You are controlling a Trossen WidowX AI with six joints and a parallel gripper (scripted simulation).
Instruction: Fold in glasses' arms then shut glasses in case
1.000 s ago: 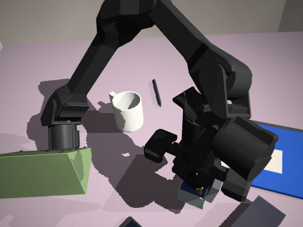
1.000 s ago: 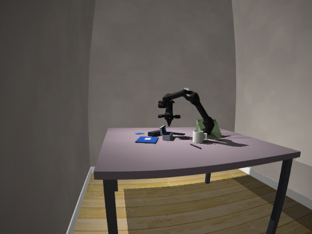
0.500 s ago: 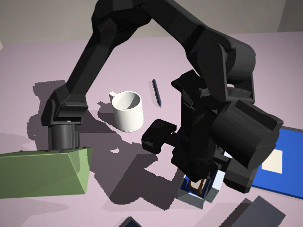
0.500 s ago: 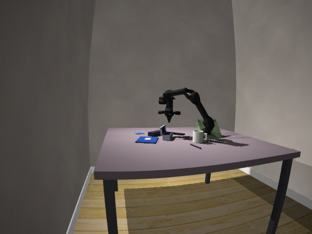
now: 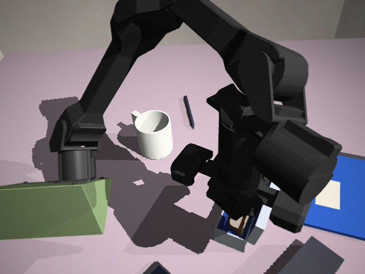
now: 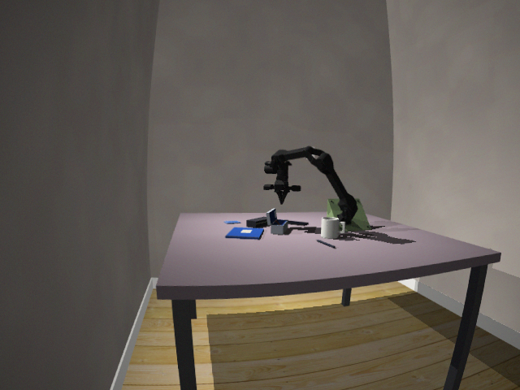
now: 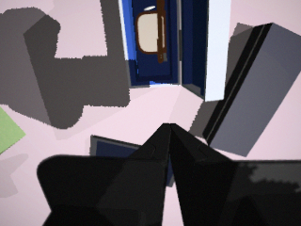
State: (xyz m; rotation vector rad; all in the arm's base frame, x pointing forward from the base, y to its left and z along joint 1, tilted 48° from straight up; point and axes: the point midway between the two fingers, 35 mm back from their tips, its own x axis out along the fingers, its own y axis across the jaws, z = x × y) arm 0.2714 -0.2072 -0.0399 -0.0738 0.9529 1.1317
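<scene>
My gripper is now 8 cm short of the glasses case lid, 8 cm above it and 6 cm to the right of it. Round my hand: dark grey box 13 cm below, 9 cm ahead, 7 cm to the right; then white mug 29 cm to the left, 12 cm below, 12 cm behind; then glasses case 11 cm below, 7 cm to the left, 6 cm ahead.
</scene>
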